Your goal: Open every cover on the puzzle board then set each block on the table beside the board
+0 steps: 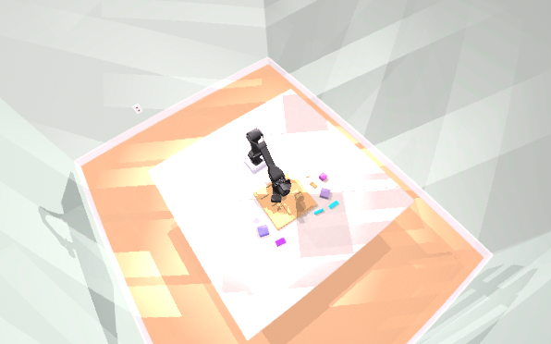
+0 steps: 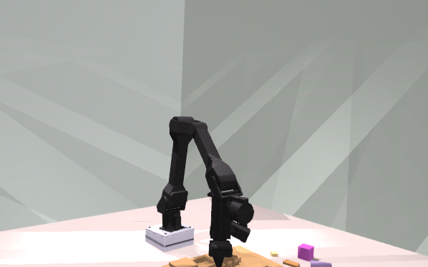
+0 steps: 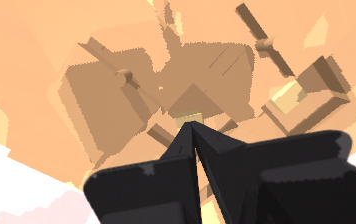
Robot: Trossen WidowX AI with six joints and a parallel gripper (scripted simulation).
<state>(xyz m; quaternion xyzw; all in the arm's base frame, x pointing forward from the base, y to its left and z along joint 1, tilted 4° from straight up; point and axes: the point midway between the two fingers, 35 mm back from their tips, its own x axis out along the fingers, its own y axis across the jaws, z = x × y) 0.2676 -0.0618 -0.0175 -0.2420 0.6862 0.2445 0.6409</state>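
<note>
Now: the puzzle board 5 cm ahead of my gripper tip. From my gripper tip the other things lie so: blue-violet block 11 cm ahead, 23 cm to the right, 1 cm below; then lilac block 21 cm ahead, 22 cm to the left, 1 cm below; then small orange piece 11 cm ahead, 22 cm to the left, 2 cm below.
</note>
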